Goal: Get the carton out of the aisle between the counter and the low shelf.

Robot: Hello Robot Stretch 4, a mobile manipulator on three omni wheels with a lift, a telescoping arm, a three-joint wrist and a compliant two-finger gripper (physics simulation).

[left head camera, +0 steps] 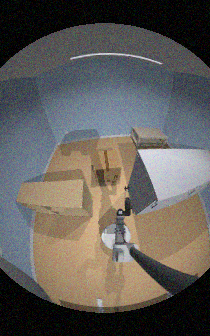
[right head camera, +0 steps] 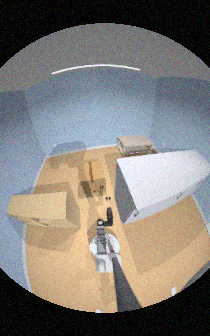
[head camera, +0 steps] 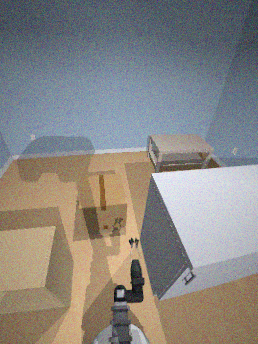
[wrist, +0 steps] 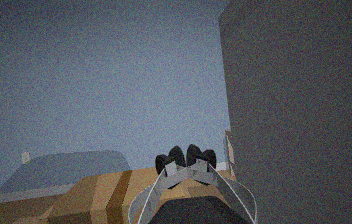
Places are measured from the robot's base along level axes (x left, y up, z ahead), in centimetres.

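Pixels of known places: gripper, fingertip midpoint: [left head camera: 126, 185] [right head camera: 107, 195] [head camera: 133, 237] [wrist: 185, 158].
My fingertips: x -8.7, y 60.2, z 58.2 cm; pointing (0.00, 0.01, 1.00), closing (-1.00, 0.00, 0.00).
Behind a point stands the place of what it marks.
The carton [head camera: 115, 190] {x 4.8, y 37.8, z 122.4 cm} [left head camera: 114, 161] {x 3.5, y 37.8, z 116.7 cm} [right head camera: 99, 172] {x 1.9, y 37.8, z 116.0 cm}, a tan box with a brown tape strip on top, stands on the floor in the aisle, beyond my gripper and slightly left. Part of the carton [wrist: 102, 192] {x 24.7, y 37.8, z 117.3 cm} shows low in the wrist view. The white-topped counter [head camera: 215, 215] {x -49.9, y 88.2, z 54.0 cm} [left head camera: 175, 172] {x -58.8, y 88.2, z 56.0 cm} [right head camera: 160, 182] {x -59.4, y 88.2, z 50.2 cm} [wrist: 290, 100] {x -24.2, y 65.4, z 64.1 cm} with dark grey side is on the right. The low shelf [head camera: 25, 255] {x 56.5, y 58.2, z 47.6 cm} [left head camera: 55, 192] {x 78.2, y 58.2, z 45.3 cm} [right head camera: 40, 205] {x 79.5, y 58.2, z 43.8 cm} is on the left. My gripper [head camera: 134, 242] {x -8.7, y 60.2, z 58.2 cm} [left head camera: 127, 188] {x -8.7, y 60.2, z 58.2 cm} [right head camera: 108, 198] {x -8.7, y 60.2, z 58.2 cm} [wrist: 185, 158] {x -8.7, y 60.2, z 58.2 cm} is shut and empty, close beside the counter's dark side, on the near side of the carton.
A small beige table [head camera: 180, 144] {x -94.4, y 42.2, z 218.1 cm} [left head camera: 150, 135] {x -91.7, y 42.2, z 205.0 cm} [right head camera: 134, 142] {x -89.2, y 42.2, z 208.0 cm} stands at the back right, behind the counter. A blue wall [head camera: 115, 100] {x 8.1, y 93.0, z 264.7 cm} [wrist: 125, 75] {x 43.5, y 109.2, z 260.0 cm} rises behind the carton. Shadows of the arm and gripper fall on the aisle floor and the carton's near face.
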